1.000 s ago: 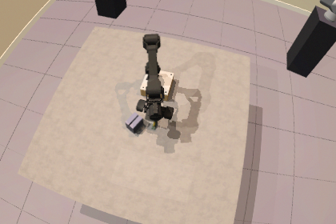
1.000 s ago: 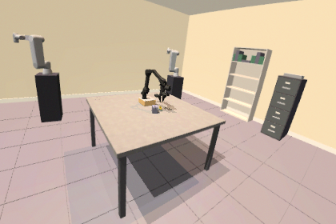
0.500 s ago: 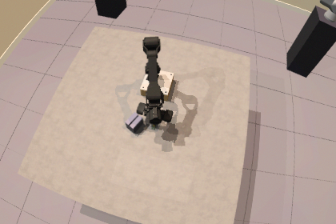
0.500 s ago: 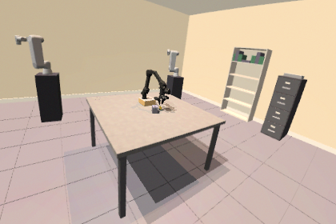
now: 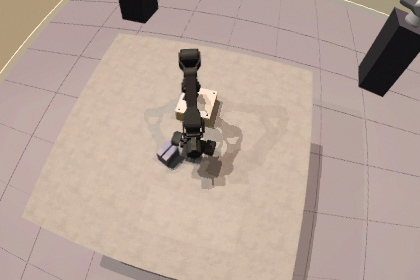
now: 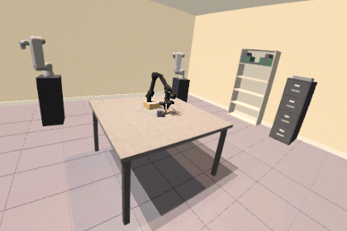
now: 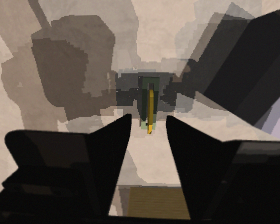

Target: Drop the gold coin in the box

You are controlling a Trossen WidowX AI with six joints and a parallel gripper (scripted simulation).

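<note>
The gold coin lies 20 mm below my gripper tip.
</note>
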